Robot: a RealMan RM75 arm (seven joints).
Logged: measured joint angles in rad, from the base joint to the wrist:
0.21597, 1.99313, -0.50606, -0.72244, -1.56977, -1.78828, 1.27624
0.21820, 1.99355, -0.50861, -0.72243, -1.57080, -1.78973, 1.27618
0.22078, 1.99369, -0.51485, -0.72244, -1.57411, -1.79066, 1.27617
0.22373, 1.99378, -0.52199, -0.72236, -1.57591, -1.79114, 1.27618
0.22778, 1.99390, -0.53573, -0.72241, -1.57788, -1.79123, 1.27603
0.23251, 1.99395, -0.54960, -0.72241, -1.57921, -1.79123, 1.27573
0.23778, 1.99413, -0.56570, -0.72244, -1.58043, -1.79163, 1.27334
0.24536, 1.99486, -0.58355, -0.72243, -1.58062, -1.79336, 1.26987
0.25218, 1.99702, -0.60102, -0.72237, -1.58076, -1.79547, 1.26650
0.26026, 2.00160, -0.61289, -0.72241, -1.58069, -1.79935, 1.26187
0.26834, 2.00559, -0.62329, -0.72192, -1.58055, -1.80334, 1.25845
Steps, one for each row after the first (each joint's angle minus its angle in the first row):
0.00223, 0.00042, -0.00255, 0.00001, -0.00103, -0.00145, -0.00006
0.00481, 0.00056, -0.00879, 0.00000, -0.00434, -0.00238, -0.00007
0.00776, 0.00065, -0.01593, 0.00008, -0.00614, -0.00286, -0.00006
0.01181, 0.00077, -0.02967, 0.00003, -0.00811, -0.00295, -0.00021
0.01654, 0.00082, -0.04354, 0.00003, -0.00944, -0.00295, -0.00051
0.02181, 0.00100, -0.05964, 0.00000, -0.01066, -0.00335, -0.00290
0.02939, 0.00173, -0.07749, 0.00001, -0.01085, -0.00508, -0.00637
0.03621, 0.00389, -0.09496, 0.00007, -0.01099, -0.00719, -0.00974
0.04429, 0.00847, -0.10683, 0.00003, -0.01092, -0.01107, -0.01437
0.05237, 0.01246, -0.11723, 0.00052, -0.01078, -0.01506, -0.01779

